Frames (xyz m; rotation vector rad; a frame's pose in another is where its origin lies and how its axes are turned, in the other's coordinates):
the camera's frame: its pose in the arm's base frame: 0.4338 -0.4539 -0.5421 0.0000 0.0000 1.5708
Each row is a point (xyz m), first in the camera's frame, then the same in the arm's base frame.
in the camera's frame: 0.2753 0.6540 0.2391
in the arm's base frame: -0.2202 -0.1786 -0.3030
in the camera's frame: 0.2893 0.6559 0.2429
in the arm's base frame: -0.2221 -0.1646 -0.2992
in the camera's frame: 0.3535 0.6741 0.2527
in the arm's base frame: -0.2403 -0.1004 -0.2894
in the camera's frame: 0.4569 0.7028 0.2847
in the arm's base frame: -0.2690 0.0030 -0.2574
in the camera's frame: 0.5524 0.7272 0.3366
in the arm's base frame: -0.2934 0.0985 -0.2055
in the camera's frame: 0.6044 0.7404 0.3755
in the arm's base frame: -0.3066 0.1505 -0.1666
